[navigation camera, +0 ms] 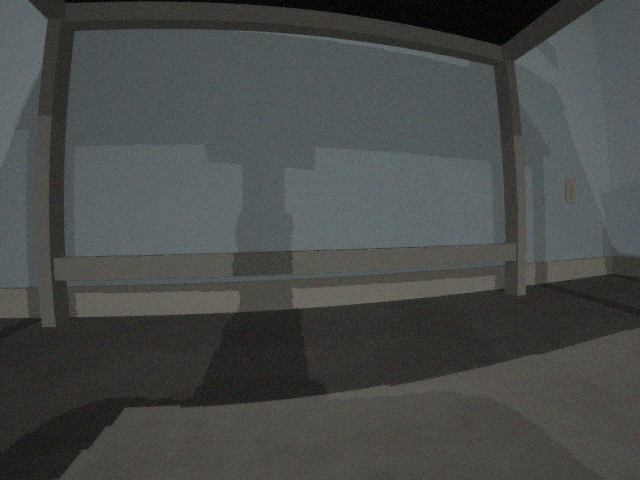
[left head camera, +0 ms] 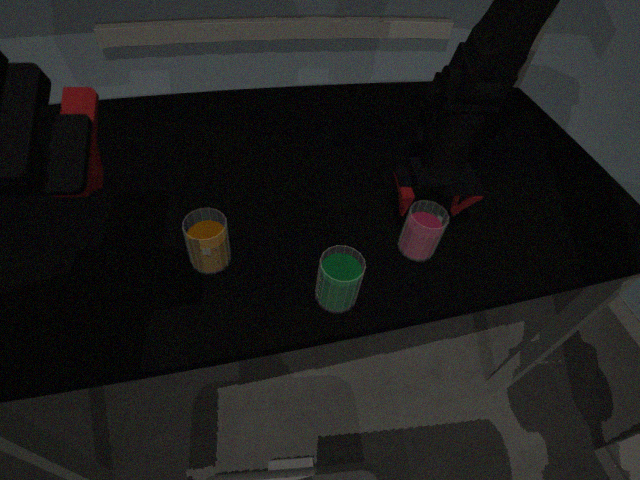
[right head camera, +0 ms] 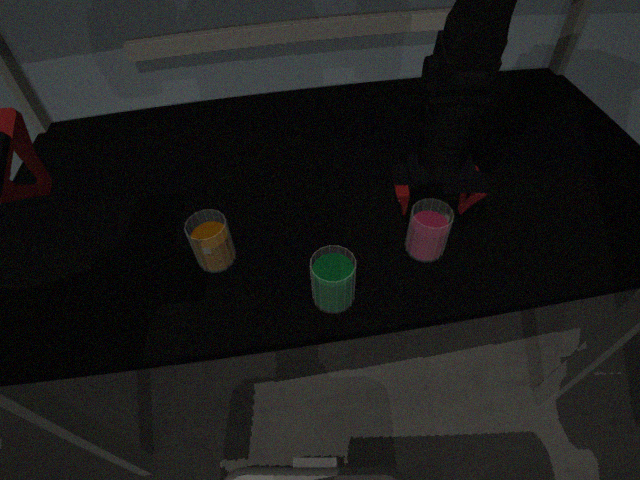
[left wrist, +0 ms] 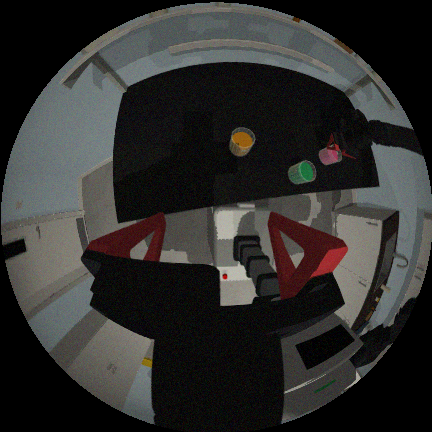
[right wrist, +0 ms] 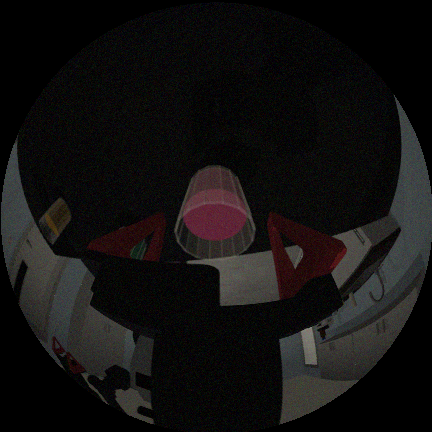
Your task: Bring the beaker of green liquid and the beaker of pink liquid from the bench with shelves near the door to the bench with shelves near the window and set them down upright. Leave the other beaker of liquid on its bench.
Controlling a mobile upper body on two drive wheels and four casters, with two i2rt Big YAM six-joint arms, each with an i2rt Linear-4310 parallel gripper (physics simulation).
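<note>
Three beakers stand upright on a black bench top (left head camera: 258, 155) (right head camera: 258, 155) (left wrist: 165, 120): green (left head camera: 338, 286) (right head camera: 333, 289) (left wrist: 302, 172) near the front edge, pink (left head camera: 421, 240) (right head camera: 427, 240) (left wrist: 330, 156) (right wrist: 215, 220) to its right and orange (left head camera: 208, 250) (right head camera: 214, 250) (left wrist: 242, 143) (right wrist: 56, 220) to its left. My right gripper (left head camera: 428, 212) (right head camera: 433, 212) (right wrist: 216, 217) is open, low behind the pink beaker, its fingertips on either side of the beaker's far part. My left gripper (left wrist: 216, 217) is open and empty, at the left, away from the beakers.
The bench's frame has legs and a low crossbar (navigation camera: 155, 266) (left head camera: 273, 32) near the wall. In the left wrist view a white cabinet (left wrist: 352, 255) stands at the right and a grey machine (left wrist: 320, 382) at the lower right.
</note>
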